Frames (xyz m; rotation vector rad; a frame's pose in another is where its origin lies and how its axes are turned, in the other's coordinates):
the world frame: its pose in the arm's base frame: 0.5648 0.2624 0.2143 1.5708 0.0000 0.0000
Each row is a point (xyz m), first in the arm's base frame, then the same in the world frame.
Working: the arm's base frame: its pose in the world frame: -0.5648 -0.2143 0.2624 -1.5708 0.0000 0.0000

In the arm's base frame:
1: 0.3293 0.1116 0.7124
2: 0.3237 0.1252 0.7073
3: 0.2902 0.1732 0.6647
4: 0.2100 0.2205 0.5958
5: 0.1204 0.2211 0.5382
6: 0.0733 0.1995 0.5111
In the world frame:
1: -0.2355 0.4981 0.1508
2: -0.2411 0.4930 0.1372
3: -0.2746 0.4504 0.0892
4: -0.3548 0.3815 0.0419
5: -0.4444 0.3239 0.0413
6: -0.4915 0.2968 0.0629

